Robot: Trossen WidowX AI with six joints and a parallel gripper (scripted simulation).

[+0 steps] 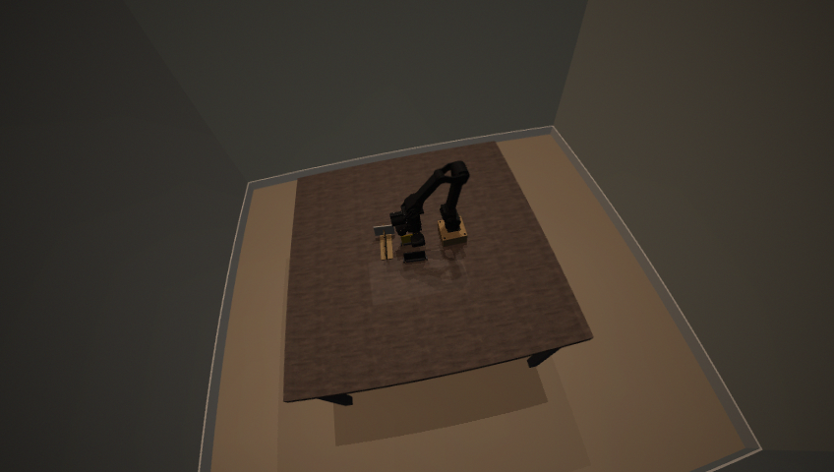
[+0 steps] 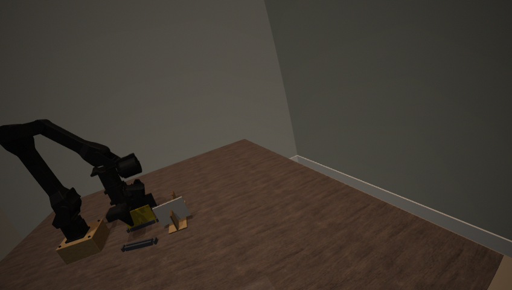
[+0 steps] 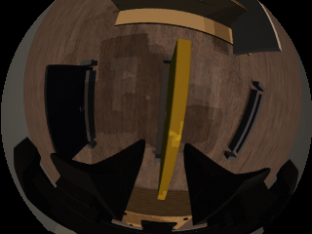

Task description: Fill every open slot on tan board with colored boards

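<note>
Right now the yellow board is 2 cm ahead of my gripper tip. The rest, counted from my gripper tip: tan board (16 cm ahead, 2 cm to the right); dark board (10 cm to the left, 2 cm ahead).
</note>
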